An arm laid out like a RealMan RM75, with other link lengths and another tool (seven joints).
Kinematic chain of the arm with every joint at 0, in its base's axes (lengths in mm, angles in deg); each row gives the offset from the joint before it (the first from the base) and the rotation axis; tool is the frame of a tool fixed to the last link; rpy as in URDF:
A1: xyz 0 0 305.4 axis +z
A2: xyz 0 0 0 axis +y
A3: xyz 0 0 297 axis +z
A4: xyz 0 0 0 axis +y
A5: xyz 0 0 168 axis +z
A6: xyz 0 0 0 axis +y
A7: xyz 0 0 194.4 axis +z
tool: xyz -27 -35 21 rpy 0 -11.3 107.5
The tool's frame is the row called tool.
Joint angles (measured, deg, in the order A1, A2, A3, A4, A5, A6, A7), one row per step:
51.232 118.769 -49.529 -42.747 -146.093 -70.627 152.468
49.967 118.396 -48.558 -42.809 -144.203 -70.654 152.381
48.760 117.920 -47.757 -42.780 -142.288 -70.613 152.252
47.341 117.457 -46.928 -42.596 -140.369 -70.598 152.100
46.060 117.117 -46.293 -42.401 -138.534 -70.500 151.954
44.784 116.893 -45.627 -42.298 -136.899 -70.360 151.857
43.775 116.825 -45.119 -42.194 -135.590 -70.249 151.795
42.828 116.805 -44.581 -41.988 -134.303 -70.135 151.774
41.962 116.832 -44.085 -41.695 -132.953 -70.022 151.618
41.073 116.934 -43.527 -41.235 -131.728 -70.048 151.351
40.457 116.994 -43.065 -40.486 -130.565 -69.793 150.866
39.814 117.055 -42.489 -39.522 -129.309 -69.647 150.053
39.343 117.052 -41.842 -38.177 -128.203 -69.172 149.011
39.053 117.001 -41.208 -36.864 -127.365 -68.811 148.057
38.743 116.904 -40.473 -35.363 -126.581 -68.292 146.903
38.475 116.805 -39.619 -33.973 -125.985 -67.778 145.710
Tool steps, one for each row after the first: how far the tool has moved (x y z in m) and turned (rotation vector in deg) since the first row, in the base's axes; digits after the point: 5 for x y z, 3 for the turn. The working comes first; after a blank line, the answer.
Tool pose at each row, in the base's axes (x y z in m, rotation vector in deg; the steps are taken from these numbers as rounded here):
0.24500 0.47773 -0.01387 -2.222 155.366 27.896
0.25075 0.47596 -0.00995 0.717 157.094 29.290
0.25650 0.47469 -0.00525 3.451 158.587 30.775
0.26433 0.47188 -0.00093 6.611 160.017 32.108
0.27088 0.46917 0.00236 9.427 161.298 33.369
0.27746 0.46626 0.00541 12.248 162.385 34.702
0.28228 0.46347 0.00687 14.541 163.290 35.674
0.28677 0.46050 0.00770 16.953 164.217 36.561
0.29033 0.45761 0.00784 19.148 165.207 37.377
0.29428 0.45347 0.00663 21.410 166.226 37.797
0.29723 0.45071 0.00519 23.201 167.077 38.298
0.30022 0.44732 0.00316 24.911 168.073 38.672
0.30375 0.44477 0.00114 26.519 168.799 39.201
0.30659 0.44270 -0.00071 27.840 169.393 39.528
0.31046 0.44060 -0.00231 29.207 169.810 40.019
0.31434 0.43892 -0.00329 30.399 170.073 40.656

0.00575 -0.00177 0.00392 1.114 2.255 -1.536
0.01150 -0.00304 0.00862 2.274 4.316 -2.913
0.01933 -0.00585 0.01294 3.377 6.397 -4.572
0.02588 -0.00856 0.01623 4.392 8.314 -6.000
0.03246 -0.01147 0.01928 5.467 10.101 -7.419
0.03728 -0.01426 0.02074 6.252 11.583 -8.563
0.04177 -0.01723 0.02157 6.984 13.121 -9.771
0.04533 -0.02012 0.02171 7.623 14.685 -10.818
0.04928 -0.02426 0.02050 8.004 16.236 -11.949
0.05223 -0.02702 0.01906 8.400 17.555 -12.788
0.05522 -0.03041 0.01703 8.677 18.979 -13.554
0.05875 -0.03296 0.01501 9.079 20.166 -14.275
0.06159 -0.03503 0.01316 9.339 21.125 -14.879
0.06546 -0.03713 0.01156 9.735 21.970 -15.512
0.06934 -0.03881 0.01058 10.223 22.662 -16.044

